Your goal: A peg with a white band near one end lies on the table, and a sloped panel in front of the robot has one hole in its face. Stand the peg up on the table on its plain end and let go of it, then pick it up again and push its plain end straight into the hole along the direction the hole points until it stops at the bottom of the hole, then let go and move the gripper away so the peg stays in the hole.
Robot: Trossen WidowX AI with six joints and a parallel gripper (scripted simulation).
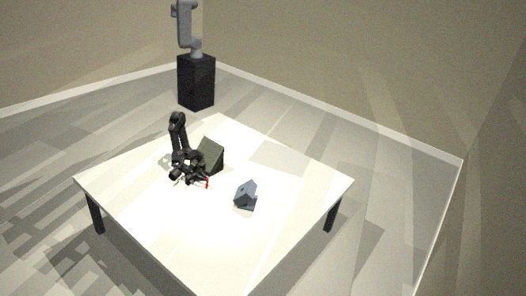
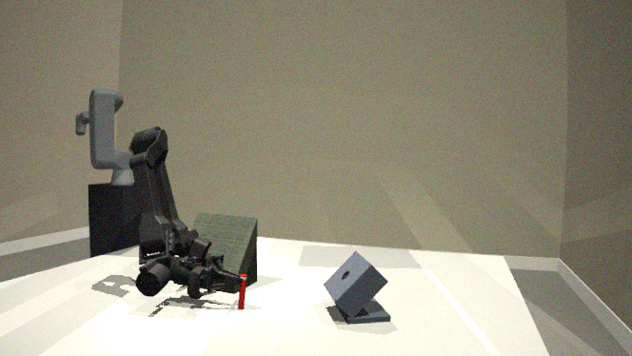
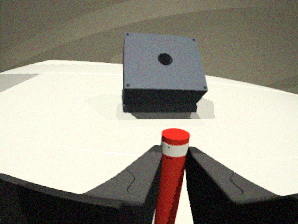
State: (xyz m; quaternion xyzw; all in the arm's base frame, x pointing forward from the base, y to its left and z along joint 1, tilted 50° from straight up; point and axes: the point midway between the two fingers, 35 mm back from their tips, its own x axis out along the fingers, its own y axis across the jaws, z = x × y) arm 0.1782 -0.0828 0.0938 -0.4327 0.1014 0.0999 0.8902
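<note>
Right now my gripper tip is 1 cm above the peg. From my gripper tip the other things lie so: flat base plate: 25 cm ahead, 8 cm to the left, 6 cm below; sloped panel: 24 cm ahead, 7 cm to the left.
</note>
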